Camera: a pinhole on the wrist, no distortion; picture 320 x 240 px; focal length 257.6 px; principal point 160.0 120.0 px. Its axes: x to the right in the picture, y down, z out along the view. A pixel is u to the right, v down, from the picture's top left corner.
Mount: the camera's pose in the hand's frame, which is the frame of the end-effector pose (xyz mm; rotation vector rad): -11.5 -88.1 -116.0 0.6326 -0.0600 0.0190
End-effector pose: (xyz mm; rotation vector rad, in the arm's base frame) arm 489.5 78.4 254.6 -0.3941 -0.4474 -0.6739
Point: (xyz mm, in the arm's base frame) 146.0 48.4 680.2
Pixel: 178 173
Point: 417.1 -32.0 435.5
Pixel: 301 202
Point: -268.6 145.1 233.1
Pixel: outside the picture
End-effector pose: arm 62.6 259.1 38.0 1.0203 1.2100 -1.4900
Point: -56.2 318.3 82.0
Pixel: 131 147
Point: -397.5 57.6 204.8
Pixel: 163 75
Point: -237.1 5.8 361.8
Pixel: 75 151
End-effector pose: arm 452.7 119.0 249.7 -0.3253 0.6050 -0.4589
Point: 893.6 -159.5 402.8
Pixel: outside the picture
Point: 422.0 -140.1 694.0
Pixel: 129 108
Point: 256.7 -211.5 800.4
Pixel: 74 49
